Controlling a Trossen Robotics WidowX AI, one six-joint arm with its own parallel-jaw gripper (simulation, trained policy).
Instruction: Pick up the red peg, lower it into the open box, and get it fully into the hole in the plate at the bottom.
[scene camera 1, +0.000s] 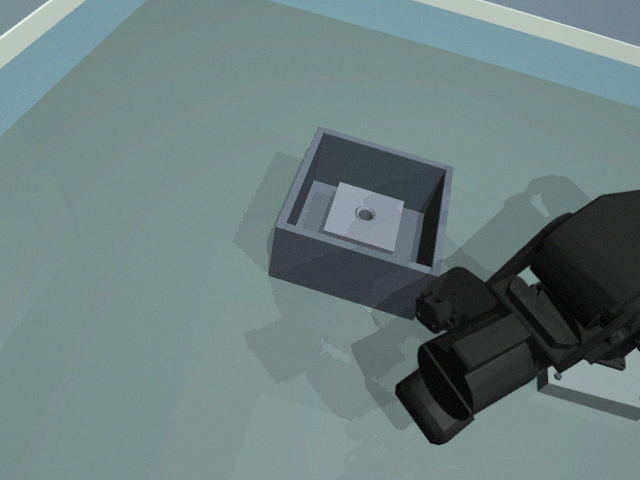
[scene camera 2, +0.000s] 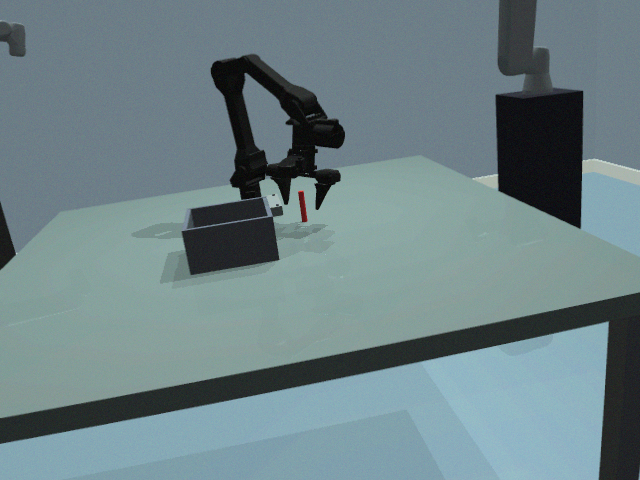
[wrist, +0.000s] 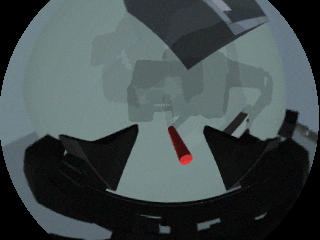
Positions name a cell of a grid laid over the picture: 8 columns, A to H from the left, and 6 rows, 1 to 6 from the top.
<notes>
I see my gripper (scene camera 1: F5) and a dark grey box (scene camera 1: D4).
The dark grey box shows as well in scene camera 2 (scene camera 2: C3). My gripper is seen too in scene camera 2 (scene camera 2: D3) and in the wrist view (wrist: E4).
</notes>
